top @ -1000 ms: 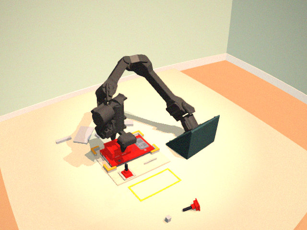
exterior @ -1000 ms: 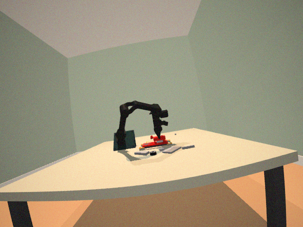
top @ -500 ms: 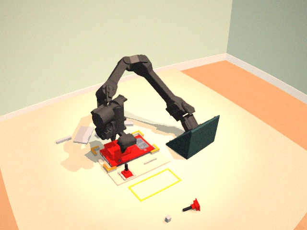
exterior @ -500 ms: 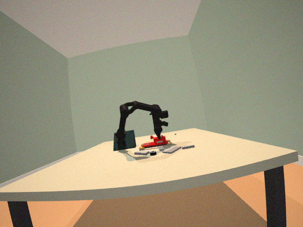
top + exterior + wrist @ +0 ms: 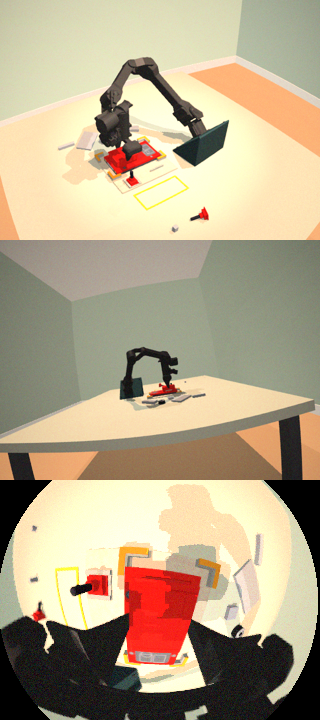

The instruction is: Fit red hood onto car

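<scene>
My gripper tip is now 2 cm above the grey engine block. Also, from my gripper tip: black wheel: 22 cm to the right, 9 cm behind, 4 cm below; red hood: right at my gripper tip.
</scene>
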